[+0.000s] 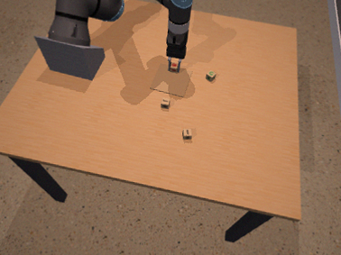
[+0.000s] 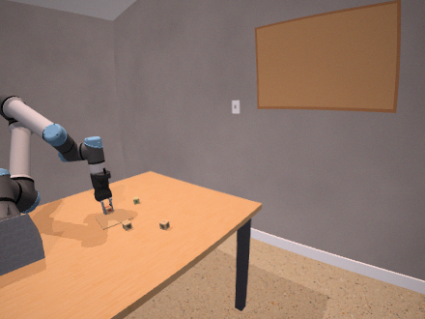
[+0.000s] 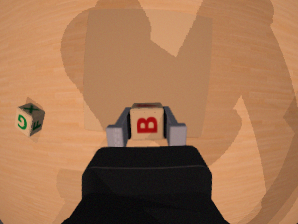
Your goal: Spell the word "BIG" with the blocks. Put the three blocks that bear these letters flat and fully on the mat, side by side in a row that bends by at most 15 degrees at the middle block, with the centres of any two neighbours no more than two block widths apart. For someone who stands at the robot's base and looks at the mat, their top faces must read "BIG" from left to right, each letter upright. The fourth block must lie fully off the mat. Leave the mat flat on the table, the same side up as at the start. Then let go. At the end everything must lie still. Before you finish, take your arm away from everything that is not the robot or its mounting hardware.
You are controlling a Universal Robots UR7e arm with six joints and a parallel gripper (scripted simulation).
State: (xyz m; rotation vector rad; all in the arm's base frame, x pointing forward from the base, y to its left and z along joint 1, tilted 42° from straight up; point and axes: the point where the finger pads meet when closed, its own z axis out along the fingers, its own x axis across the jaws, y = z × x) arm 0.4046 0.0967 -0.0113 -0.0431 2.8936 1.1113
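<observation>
The B block lies right at my hand. Round my hand: tan mat: 50 mm to the right, 30 mm below.
</observation>
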